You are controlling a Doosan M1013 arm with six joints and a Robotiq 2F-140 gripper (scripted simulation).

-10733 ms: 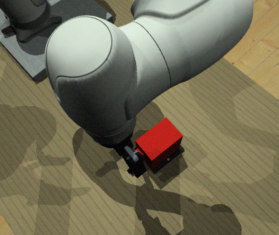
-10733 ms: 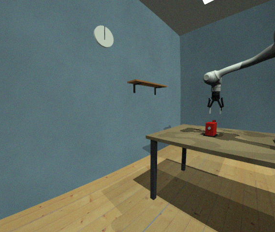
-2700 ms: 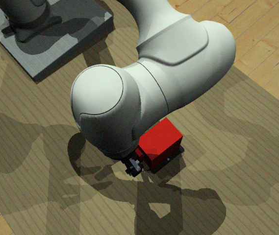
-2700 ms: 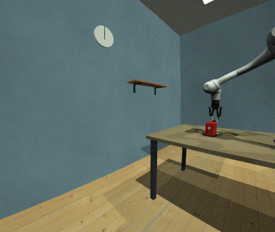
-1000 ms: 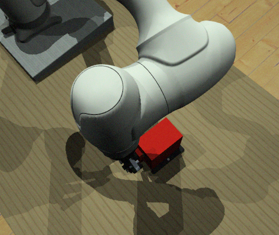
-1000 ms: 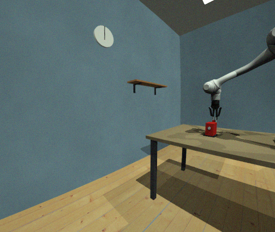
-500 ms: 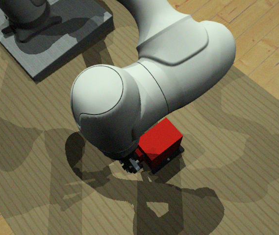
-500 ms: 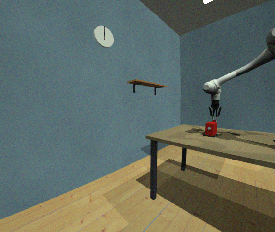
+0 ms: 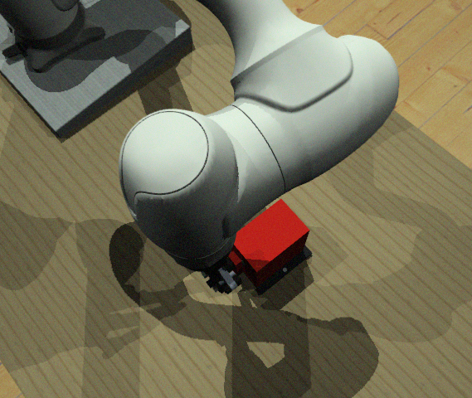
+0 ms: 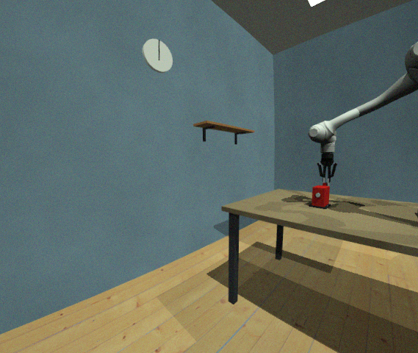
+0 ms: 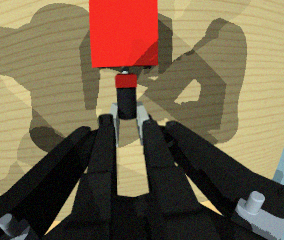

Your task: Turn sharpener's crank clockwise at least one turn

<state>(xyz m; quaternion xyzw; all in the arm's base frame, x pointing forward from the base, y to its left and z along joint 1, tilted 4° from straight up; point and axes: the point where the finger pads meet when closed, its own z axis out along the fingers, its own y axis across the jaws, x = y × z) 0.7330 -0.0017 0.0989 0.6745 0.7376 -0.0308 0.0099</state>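
My gripper is now 20 mm to the right of the crank knob and 10 mm above it. From my hand the other things lie so: sharpener crank (20 mm to the left, 20 mm below).
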